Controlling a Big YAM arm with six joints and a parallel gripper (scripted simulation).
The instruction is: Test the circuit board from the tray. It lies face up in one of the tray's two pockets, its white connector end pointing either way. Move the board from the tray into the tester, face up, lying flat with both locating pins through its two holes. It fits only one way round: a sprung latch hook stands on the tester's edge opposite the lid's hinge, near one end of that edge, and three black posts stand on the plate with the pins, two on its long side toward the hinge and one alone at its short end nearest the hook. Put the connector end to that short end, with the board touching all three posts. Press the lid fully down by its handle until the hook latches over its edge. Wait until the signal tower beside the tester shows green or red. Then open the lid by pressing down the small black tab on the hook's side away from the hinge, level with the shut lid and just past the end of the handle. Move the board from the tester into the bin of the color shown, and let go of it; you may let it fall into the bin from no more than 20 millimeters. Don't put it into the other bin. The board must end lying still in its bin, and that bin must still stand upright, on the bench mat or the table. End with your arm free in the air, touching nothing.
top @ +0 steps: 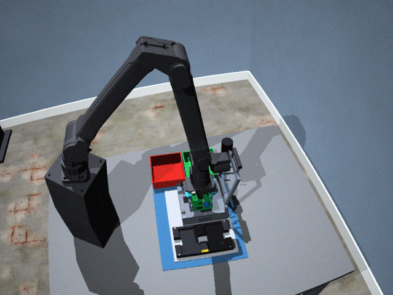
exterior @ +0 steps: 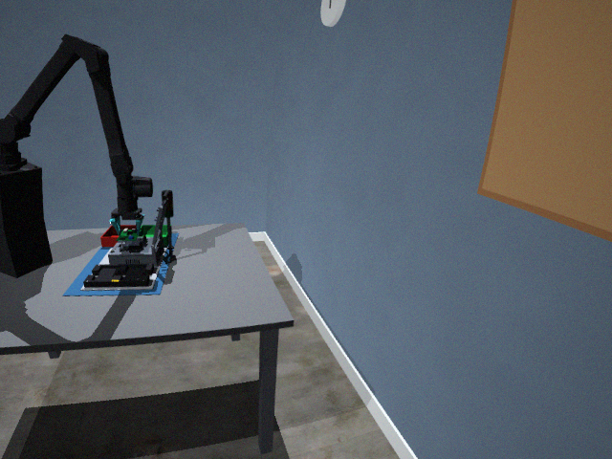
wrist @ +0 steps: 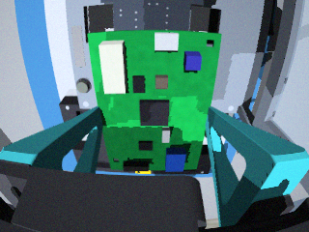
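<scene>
Now: hand 60 mm past the black latch hook, 110 mm to the right of it and 40 mm above it. From my hand the other things lie so: green circuit board: right at my hand; clear lid: 120 mm ahead, 40 mm to the left, 50 mm above; green bin: 60 mm ahead, 250 mm to the left, 110 mm below.
</scene>
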